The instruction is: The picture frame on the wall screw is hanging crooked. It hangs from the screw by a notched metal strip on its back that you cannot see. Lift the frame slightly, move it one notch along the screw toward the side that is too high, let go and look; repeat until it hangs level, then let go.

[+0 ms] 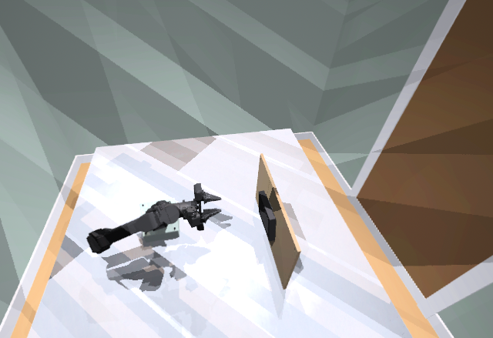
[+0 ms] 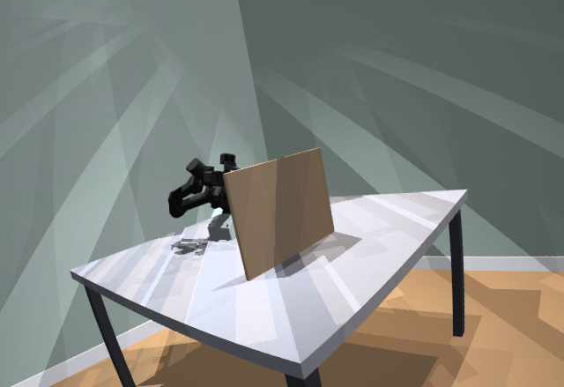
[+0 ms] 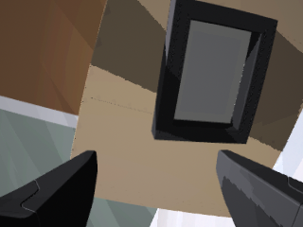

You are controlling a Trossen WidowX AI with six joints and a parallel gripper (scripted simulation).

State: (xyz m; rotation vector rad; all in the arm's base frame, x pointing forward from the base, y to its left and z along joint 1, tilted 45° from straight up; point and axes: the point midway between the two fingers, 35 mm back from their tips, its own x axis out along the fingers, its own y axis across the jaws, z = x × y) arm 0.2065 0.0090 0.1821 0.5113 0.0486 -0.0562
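My gripper tip is 19 cm short of the dark picture frame, 3 cm to the left of it and 9 cm above it. Also, from my gripper tip: brown wall board: 20 cm ahead, 3 cm to the right, 10 cm below.
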